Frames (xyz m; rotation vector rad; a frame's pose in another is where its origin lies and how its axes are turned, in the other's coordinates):
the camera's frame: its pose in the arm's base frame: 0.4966 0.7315 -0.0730 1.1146 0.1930 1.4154
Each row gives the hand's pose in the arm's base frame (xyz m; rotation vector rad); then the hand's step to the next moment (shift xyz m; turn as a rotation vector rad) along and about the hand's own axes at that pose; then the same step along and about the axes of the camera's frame.
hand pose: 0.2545 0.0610 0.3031 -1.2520 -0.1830 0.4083
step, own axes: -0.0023 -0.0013 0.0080 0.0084 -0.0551 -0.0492
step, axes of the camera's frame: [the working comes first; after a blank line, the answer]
step, axes of the arm's base frame: -0.0047 0.0058 0.0039 0.0361 -0.0540 0.0361

0.0057 0.0046 -0.0041 -0.0193 0.0130 0.0706
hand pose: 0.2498 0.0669 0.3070 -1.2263 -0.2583 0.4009
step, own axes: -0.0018 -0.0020 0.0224 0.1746 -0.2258 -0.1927
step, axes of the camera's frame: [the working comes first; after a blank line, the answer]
step, axes of the arm's base frame: -0.0103 0.0179 0.0091 0.2707 -0.1533 0.1478

0.0171 0.0094 -0.0113 0.0063 -0.0453 0.3413
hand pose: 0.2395 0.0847 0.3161 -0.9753 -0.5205 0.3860
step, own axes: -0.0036 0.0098 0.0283 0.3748 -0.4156 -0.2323
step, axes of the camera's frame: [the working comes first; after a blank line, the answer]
step, axes of the arm's base frame: -0.0200 0.0223 0.0036 0.4710 -0.1708 0.3408

0.0159 0.0111 -0.0231 0.1325 -0.0419 0.5898
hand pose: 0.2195 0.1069 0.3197 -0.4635 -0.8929 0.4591
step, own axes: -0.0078 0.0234 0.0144 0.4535 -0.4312 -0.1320
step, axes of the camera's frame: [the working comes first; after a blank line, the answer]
step, axes of the arm's base frame: -0.0203 0.0173 -0.0101 0.4347 -0.1205 0.4533

0.0048 0.0028 -0.0280 0.2218 0.0501 0.5978
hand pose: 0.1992 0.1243 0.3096 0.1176 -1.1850 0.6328
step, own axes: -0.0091 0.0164 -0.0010 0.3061 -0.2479 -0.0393
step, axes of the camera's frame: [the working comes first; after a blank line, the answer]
step, axes of the arm's base frame: -0.0097 0.0103 -0.0124 0.2300 -0.0661 0.3153

0.0003 -0.0044 -0.0183 0.1525 0.0799 0.3564
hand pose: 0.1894 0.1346 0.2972 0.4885 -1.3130 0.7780
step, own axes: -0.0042 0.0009 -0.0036 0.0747 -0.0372 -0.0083
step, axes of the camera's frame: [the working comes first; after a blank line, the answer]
step, axes of the arm's base frame: 0.0015 0.0022 -0.0049 0.0380 -0.0017 0.0748

-0.0002 -0.0049 -0.0026 0.0441 0.0270 0.0660
